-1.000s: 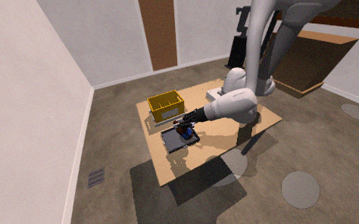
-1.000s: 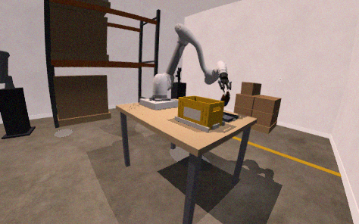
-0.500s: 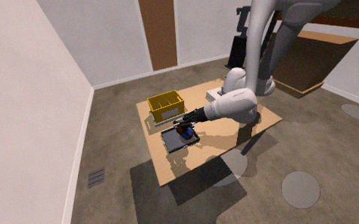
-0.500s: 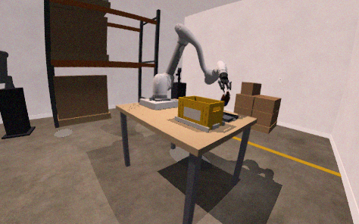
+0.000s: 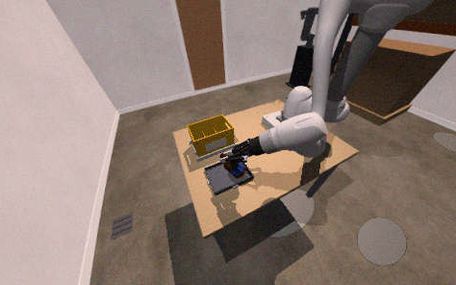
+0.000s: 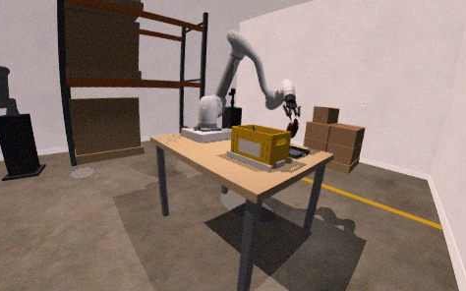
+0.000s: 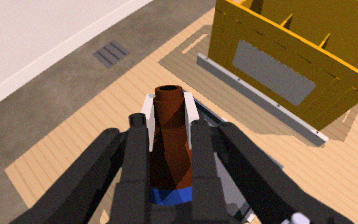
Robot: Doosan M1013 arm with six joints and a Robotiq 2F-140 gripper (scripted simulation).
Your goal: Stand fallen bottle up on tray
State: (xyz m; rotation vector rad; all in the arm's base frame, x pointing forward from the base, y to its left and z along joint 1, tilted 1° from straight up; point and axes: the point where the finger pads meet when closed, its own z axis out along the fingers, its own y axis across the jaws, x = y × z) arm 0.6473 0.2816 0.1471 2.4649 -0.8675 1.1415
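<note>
Right now my hand is 50 mm above the brown bottle, 20 mm past it and 10 mm to the right of it. Round my hand: yellow crate 330 mm to the right, 130 mm below, 10 mm ahead; dark grey tray 200 mm below, 40 mm to the right, 10 mm behind.
</note>
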